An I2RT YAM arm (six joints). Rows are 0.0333 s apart.
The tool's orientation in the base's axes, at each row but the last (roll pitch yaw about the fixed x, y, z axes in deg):
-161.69, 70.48, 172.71
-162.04, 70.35, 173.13
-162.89, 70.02, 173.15
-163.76, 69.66, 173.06
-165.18, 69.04, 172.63
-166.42, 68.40, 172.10
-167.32, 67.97, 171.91
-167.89, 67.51, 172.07
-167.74, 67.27, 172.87
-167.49, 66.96, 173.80
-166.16, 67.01, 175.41
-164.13, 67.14, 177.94
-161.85, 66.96, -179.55
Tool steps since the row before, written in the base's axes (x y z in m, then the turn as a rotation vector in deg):
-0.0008, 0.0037, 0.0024, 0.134, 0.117, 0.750
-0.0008, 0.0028, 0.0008, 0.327, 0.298, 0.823
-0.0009, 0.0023, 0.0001, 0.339, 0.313, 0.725
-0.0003, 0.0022, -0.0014, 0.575, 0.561, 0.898
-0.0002, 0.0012, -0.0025, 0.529, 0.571, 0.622
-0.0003, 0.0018, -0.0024, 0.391, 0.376, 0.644
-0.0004, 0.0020, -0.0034, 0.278, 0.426, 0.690
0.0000, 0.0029, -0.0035, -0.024, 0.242, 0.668
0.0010, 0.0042, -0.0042, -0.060, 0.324, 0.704
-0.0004, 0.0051, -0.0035, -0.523, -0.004, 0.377
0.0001, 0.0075, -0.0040, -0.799, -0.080, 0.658
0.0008, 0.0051, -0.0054, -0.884, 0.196, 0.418
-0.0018, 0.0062, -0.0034, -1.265, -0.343, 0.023
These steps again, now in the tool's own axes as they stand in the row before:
-0.0018, 0.0028, -0.0030, -0.746, 0.083, -0.174
-0.0004, 0.0021, -0.0021, -0.872, 0.317, -0.108
0.0003, 0.0017, -0.0017, -0.784, 0.346, -0.071
0.0015, 0.0021, -0.0006, -1.017, 0.646, -0.022
0.0025, 0.0013, 0.0002, -0.742, 0.664, 0.030
0.0024, 0.0018, 0.0000, -0.722, 0.432, -0.027
0.0034, 0.0020, 0.0002, -0.720, 0.437, -0.159
0.0034, 0.0030, 0.0003, -0.595, 0.166, -0.351
0.0037, 0.0046, 0.0011, -0.611, 0.230, -0.422
0.0036, 0.0050, -0.0006, -0.144, -0.195, -0.598
0.0039, 0.0075, -0.0007, -0.297, -0.375, -0.921
0.0047, 0.0057, 0.0012, -0.039, -0.111, -0.990
0.0038, 0.0058, -0.0022, 0.475, -0.683, -1.013

